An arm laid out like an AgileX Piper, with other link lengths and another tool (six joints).
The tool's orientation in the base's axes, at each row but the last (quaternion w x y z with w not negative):
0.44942 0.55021 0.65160 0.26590
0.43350 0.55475 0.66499 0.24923
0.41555 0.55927 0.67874 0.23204
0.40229 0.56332 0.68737 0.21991
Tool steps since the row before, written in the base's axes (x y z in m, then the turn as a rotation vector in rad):
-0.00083 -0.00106 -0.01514 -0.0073 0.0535 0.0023
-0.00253 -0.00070 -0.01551 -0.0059 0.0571 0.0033
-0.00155 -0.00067 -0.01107 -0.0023 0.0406 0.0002
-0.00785 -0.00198 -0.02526 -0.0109 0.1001 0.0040
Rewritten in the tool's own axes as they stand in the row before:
0.00342 -0.01340 0.00631 0.0504 0.0120 -0.0154
0.00401 -0.01410 0.00570 0.0535 0.0145 -0.0152
0.00278 -0.00969 0.00488 0.0387 0.0097 -0.0081
0.00615 -0.02431 0.00865 0.0945 0.0234 -0.0262

